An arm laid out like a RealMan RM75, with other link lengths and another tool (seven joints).
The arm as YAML. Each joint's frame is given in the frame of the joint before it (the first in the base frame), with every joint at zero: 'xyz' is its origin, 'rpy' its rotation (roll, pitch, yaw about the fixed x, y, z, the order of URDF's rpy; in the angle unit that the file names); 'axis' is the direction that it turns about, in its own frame. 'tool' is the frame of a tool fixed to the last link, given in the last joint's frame.
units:
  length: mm
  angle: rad
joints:
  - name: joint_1
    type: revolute
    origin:
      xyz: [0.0, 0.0, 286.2]
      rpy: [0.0, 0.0, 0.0]
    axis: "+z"
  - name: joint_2
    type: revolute
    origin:
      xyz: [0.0, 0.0, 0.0]
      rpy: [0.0, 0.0, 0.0]
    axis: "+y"
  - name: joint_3
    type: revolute
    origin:
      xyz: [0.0, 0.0, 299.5]
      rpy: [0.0, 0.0, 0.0]
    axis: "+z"
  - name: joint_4
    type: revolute
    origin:
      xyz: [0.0, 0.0, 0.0]
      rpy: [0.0, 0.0, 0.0]
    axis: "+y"
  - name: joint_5
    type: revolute
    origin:
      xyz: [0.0, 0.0, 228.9]
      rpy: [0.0, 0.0, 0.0]
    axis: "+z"
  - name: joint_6
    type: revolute
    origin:
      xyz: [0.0, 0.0, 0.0]
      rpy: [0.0, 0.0, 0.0]
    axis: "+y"
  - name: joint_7
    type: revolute
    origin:
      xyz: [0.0, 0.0, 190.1]
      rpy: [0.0, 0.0, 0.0]
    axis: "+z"
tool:
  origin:
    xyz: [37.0, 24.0, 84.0]
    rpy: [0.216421, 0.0, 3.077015]
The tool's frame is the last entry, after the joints.
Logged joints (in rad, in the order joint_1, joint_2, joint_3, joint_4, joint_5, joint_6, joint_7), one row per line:
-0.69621 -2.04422 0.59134 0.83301 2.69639 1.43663 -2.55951
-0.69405 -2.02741 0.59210 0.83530 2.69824 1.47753 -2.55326
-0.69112 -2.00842 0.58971 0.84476 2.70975 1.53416 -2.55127
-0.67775 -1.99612 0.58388 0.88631 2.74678 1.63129 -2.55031
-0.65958 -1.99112 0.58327 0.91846 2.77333 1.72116 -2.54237
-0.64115 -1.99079 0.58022 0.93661 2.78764 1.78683 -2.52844
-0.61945 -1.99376 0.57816 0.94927 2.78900 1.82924 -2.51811
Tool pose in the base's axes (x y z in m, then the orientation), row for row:
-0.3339 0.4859 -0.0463 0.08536 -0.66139 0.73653 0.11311
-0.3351 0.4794 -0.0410 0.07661 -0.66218 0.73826 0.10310
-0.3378 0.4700 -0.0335 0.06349 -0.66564 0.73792 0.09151
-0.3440 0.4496 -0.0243 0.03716 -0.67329 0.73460 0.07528
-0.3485 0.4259 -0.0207 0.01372 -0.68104 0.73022 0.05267
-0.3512 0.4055 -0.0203 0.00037 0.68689 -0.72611 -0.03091
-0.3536 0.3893 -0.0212 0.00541 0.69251 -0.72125 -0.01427
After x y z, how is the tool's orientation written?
As a quaternion, w x y z.
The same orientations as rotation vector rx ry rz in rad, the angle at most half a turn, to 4 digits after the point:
-1.9720 2.1960 0.3372
-1.9846 2.2126 0.3090
-2.0106 2.2290 0.2764
-2.0666 2.2548 0.2311
-2.1211 2.2742 0.1640
2.1574 -2.2806 -0.0971
2.1681 -2.2581 -0.0447

